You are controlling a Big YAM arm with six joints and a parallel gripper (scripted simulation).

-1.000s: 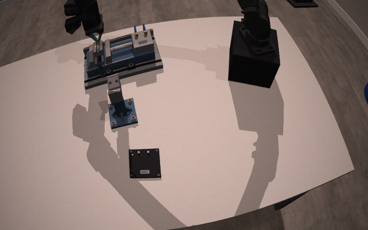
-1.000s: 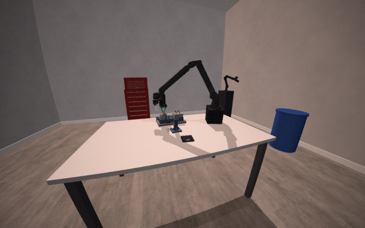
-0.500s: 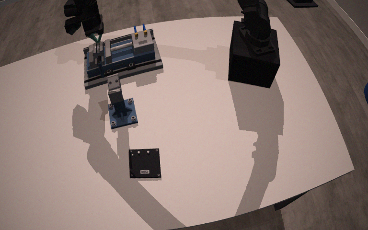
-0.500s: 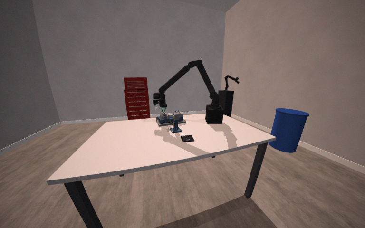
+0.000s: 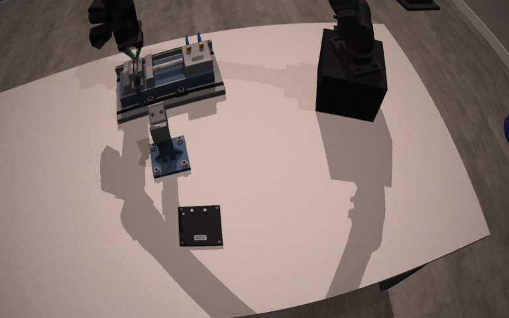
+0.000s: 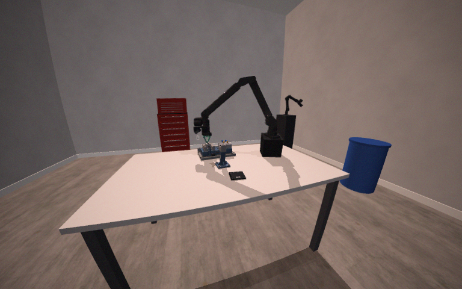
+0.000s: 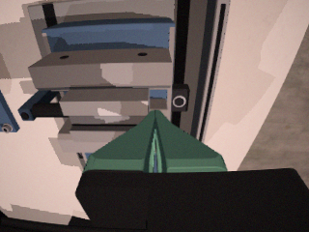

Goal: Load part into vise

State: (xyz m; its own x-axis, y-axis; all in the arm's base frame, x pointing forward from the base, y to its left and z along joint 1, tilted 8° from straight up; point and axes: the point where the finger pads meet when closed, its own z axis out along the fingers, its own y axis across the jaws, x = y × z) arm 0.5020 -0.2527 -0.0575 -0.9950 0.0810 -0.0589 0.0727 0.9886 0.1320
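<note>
The part lies 30 mm to the left of my hand and 10 mm below it. The rest, counted from my hand: fixed jaw: 40 mm to the left, 30 mm below, 30 mm ahead; then moving jaw: 40 mm to the left, 30 mm below, 30 mm behind; then dark short rod: 90 mm to the left, 20 mm below, 10 mm ahead.
</note>
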